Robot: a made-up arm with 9 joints. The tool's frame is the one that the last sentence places.
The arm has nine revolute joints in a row. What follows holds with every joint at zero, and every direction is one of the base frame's. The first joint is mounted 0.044 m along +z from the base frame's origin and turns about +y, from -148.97 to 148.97 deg. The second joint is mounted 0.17 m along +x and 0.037 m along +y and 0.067 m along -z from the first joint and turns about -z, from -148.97 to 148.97 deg. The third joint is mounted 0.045 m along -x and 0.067 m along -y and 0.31 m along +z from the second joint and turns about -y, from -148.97 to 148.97 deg. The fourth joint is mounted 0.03 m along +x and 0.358 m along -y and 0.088 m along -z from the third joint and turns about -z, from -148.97 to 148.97 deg. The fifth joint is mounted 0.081 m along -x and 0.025 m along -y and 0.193 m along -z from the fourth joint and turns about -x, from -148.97 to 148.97 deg. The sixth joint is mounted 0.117 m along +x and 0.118 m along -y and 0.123 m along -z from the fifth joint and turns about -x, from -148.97 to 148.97 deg. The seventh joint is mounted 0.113 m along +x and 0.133 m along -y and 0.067 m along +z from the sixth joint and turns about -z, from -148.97 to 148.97 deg. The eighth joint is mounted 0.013 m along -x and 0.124 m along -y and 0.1 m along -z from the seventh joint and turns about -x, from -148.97 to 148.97 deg. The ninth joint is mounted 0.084 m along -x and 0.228 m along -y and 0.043 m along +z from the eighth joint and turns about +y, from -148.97 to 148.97 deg. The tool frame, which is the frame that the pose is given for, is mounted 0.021 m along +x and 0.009 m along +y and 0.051 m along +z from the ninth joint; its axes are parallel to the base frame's.
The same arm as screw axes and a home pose.
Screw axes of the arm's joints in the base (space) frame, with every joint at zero. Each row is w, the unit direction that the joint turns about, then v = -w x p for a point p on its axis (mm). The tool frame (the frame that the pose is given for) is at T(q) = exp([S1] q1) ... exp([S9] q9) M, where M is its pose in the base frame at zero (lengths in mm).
S1 = (0, 1, 0, -44, 0, 0)
S2 = (0, 0, -1, -37, 170, 0)
S3 = (0, -1, 0, 287, 0, -125)
S4 = (0, 0, -1, 388, 155, 0)
S5 = (-1, 0, 0, 0, -6, -413)
S6 = (-1, 0, 0, 0, 117, -531)
S7 = (0, 0, -1, 664, 304, 0)
S8 = (-1, 0, 0, 0, 150, -788)
S9 = (0, 1, 0, 107, 0, 207)
M: xyz 228 -1007 -56 (mm) rpy 0 0 0 (rad, as in URDF)
Joint limits (rad, base to tool): -2.6..2.6 -2.6..2.6 -2.6..2.6 -2.6..2.6 -2.6..2.6 -2.6..2.6 -2.6..2.6 -2.6..2.6 -2.6..2.6

